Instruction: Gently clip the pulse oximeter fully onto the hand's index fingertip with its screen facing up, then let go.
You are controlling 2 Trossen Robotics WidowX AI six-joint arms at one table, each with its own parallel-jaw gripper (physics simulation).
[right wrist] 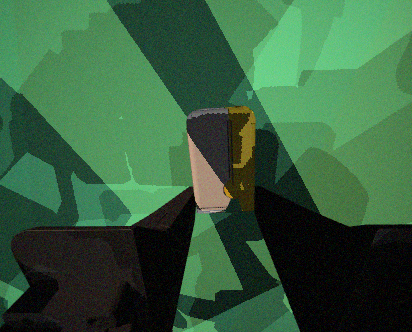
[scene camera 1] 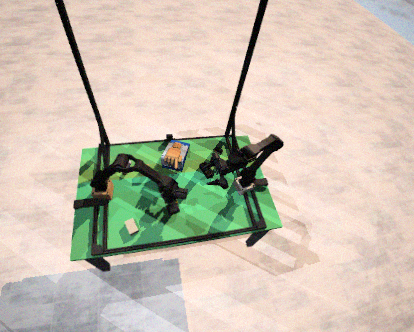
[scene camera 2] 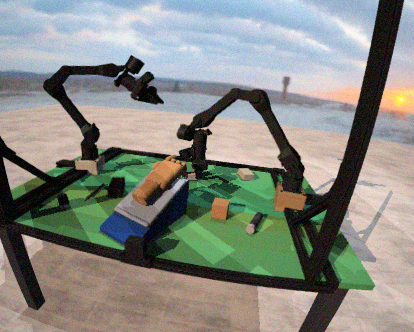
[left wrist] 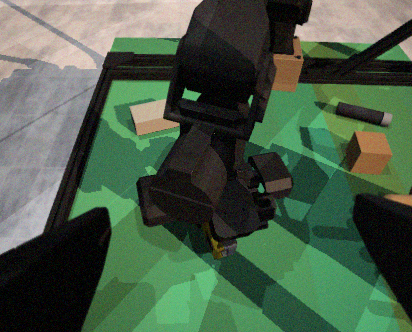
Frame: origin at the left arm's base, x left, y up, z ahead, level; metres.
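Where they show: left gripper, between the fingertips: (scene camera 1: 204, 176) (scene camera 2: 160, 103) (left wrist: 232, 213); right gripper, between the fingertips: (right wrist: 223, 192) (scene camera 1: 169, 205) (scene camera 2: 196, 177); left arm's base, origin of its link: (scene camera 1: 244, 182) (scene camera 2: 90, 158); right arm's base, origin of its link: (scene camera 1: 101, 186) (scene camera 2: 291, 188) (left wrist: 277, 45).
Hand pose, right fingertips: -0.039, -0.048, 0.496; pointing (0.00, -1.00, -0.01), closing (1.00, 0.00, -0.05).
Note:
Things, the pixels of their top centre, and the offset from my right fingertips, as dx, dy, dz. "spot": a spot on its surface instead.
- pulse oximeter, centre of its top: (right wrist: 224, 169) (left wrist: 219, 228) (scene camera 2: 191, 172) -0.003, +0.021, -0.024
- blue wedge, a spot on its surface: (scene camera 2: 176, 209) spot: -0.329, +0.031, -0.076
- orange block, centre of its top: (left wrist: 373, 142) (scene camera 2: 221, 202) -0.285, +0.039, +0.069
- dark cylinder with a pale end, centre of its top: (left wrist: 365, 108) (scene camera 2: 255, 218) -0.345, +0.016, +0.175
- cream block, centre of its top: (left wrist: 153, 110) (scene camera 2: 246, 171) (scene camera 1: 131, 225) +0.055, +0.019, +0.241
- black block, centre of its top: (scene camera 2: 116, 182) (scene camera 1: 206, 168) -0.154, +0.024, -0.313
The pulse oximeter (scene camera 2: 192, 176) (left wrist: 222, 247) (right wrist: 220, 160), pale grey on one half and yellow on the other, lies on its side on the green table. My right gripper (right wrist: 223, 192) (scene camera 2: 199, 173) points down over it, partly open; its fingertips are on either side of the near end in the right wrist view. Whether they touch it is unclear. My left gripper (scene camera 2: 157, 99) is wide open and empty, high above the table. The tan hand (scene camera 1: 175, 154) (scene camera 2: 160, 180) rests palm-side unclear on a grey pad on a blue wedge (scene camera 2: 176, 209), fingers at its raised end.
An orange block (scene camera 2: 220, 208) (left wrist: 369, 152) and a dark cylinder with a pale end (scene camera 2: 254, 223) (left wrist: 361, 114) lie right of the wedge in scene camera 2. A cream block (scene camera 1: 131, 226) (scene camera 2: 245, 174) lies near the table edge. A black block (scene camera 2: 116, 187) stands left of the wedge.

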